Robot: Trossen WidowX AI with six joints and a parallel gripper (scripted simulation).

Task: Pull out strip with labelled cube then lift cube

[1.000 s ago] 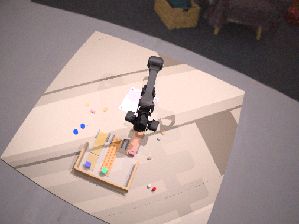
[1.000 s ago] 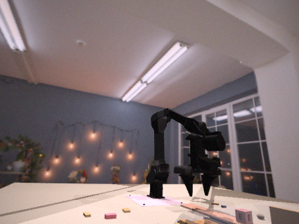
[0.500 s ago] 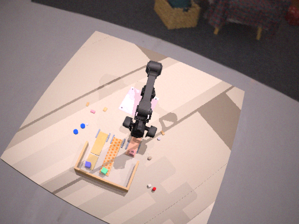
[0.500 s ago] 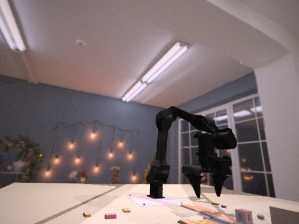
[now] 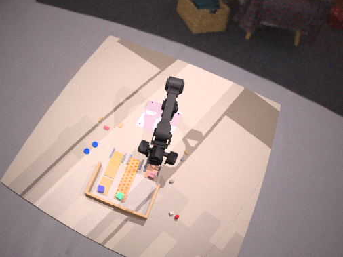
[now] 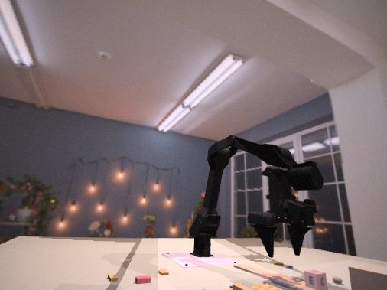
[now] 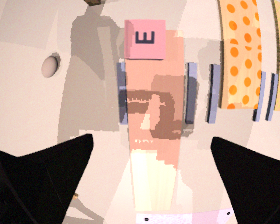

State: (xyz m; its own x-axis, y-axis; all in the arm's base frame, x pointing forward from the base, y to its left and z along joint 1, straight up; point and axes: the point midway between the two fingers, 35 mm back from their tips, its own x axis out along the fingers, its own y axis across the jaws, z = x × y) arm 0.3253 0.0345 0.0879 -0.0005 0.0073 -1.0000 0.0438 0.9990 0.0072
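The pink labelled cube lies 70 mm ahead of my gripper tip and 30 mm below it. From my gripper tip the other things lie so: grey pebble: 110 mm to the left, 60 mm ahead, 50 mm below; then white bit: 230 mm ahead, 160 mm to the left, 50 mm below; then salmon strip: 50 mm below, 30 mm behind.
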